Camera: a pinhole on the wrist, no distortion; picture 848 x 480 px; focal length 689.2 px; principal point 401.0 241.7 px. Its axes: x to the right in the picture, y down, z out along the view. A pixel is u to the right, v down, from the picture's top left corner.
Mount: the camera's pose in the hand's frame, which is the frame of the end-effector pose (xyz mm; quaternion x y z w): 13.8 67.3 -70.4 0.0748 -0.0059 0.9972 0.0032
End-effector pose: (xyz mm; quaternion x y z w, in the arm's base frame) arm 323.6 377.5 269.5 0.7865 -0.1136 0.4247 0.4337
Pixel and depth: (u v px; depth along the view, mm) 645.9 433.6 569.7
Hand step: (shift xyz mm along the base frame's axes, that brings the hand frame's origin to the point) 287.2 -367.3 -272.7
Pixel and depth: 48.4 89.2 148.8
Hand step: 52.2 -88.6 125.6
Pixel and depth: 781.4 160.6 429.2
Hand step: 64.0 -401.3 -155.5
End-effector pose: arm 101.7 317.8 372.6 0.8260 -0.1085 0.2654 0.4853
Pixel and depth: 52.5 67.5 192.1
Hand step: 101.8 -137.0 118.6
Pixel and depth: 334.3 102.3 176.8
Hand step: 38.0 -134.3 66.5
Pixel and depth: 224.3 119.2 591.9
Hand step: 303.8 -487.2 68.4
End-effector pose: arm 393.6 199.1 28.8 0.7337 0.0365 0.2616 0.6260
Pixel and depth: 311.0 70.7 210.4
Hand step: 88.2 -117.9 123.5
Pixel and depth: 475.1 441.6 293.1
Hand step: 123.8 -186.4 -28.8
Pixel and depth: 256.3 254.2 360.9
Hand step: 225.5 -205.1 78.8
